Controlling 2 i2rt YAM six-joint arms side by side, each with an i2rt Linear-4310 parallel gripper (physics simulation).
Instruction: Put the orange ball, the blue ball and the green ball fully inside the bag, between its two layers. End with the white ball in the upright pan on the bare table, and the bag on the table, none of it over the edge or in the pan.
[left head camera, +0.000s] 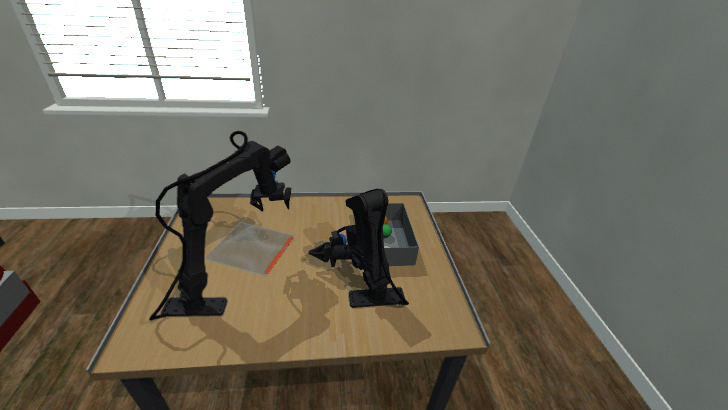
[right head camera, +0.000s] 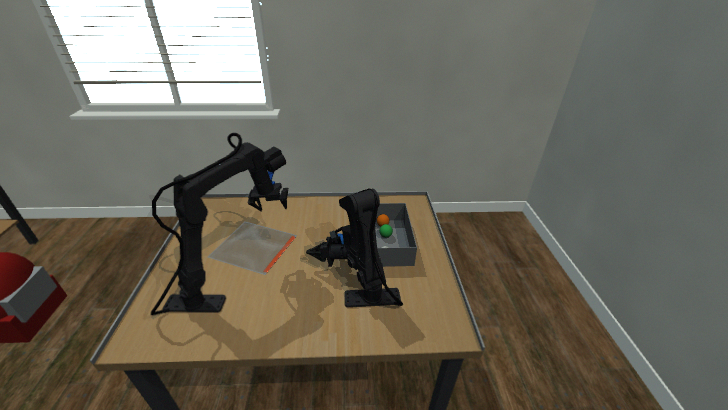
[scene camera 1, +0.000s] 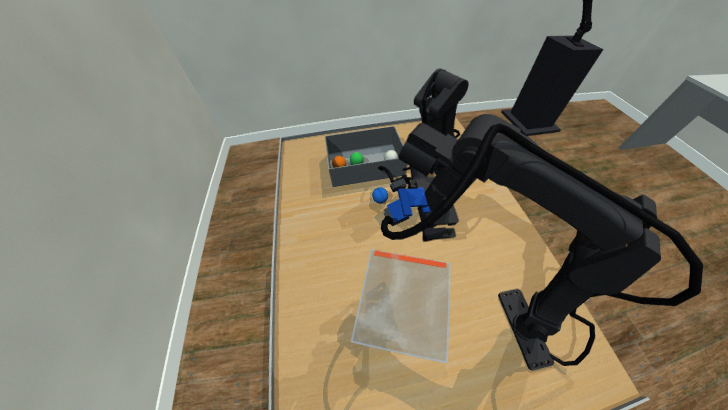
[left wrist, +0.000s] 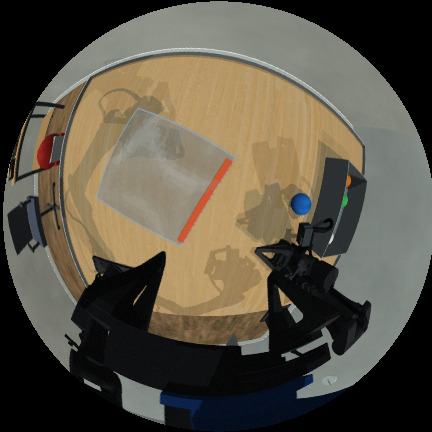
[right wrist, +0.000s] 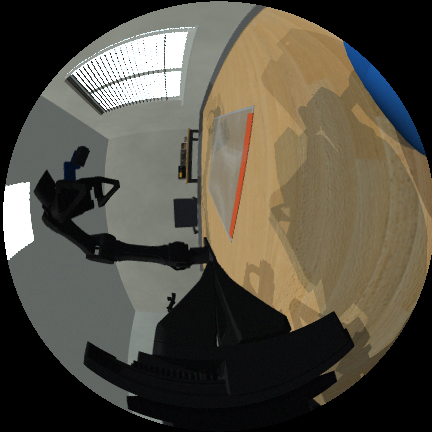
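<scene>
The clear bag (left head camera: 244, 252) (right head camera: 247, 252) (scene camera 1: 407, 310) (left wrist: 155, 185) (right wrist: 225, 170) lies flat, its orange-striped edge facing the pan side. The blue ball (left head camera: 342, 237) (right head camera: 340, 238) (scene camera 1: 380, 195) (left wrist: 301, 204) (right wrist: 392, 95) is on the table between bag and pan. The orange ball (right head camera: 383, 220) (scene camera 1: 338, 161), green ball (right head camera: 386, 230) (scene camera 1: 356, 158) and white ball (scene camera 1: 390, 155) are in the upright pan (right head camera: 399, 256) (scene camera 1: 356, 176). My left gripper (left head camera: 274, 208) (left wrist: 220, 267) is open, high above the table. My right gripper (left head camera: 310, 252) (left wrist: 255, 249) (right wrist: 211, 266) is shut and empty, low beside the bag's striped edge.
The table (left head camera: 305, 336) (scene camera 1: 300, 244) has a thin raised rim along its back and sides. In scene camera 1, my left arm (scene camera 1: 560, 193) crosses in front of my right gripper and hides much of it. In the left head camera, my right arm (left head camera: 370, 234) partly covers the pan.
</scene>
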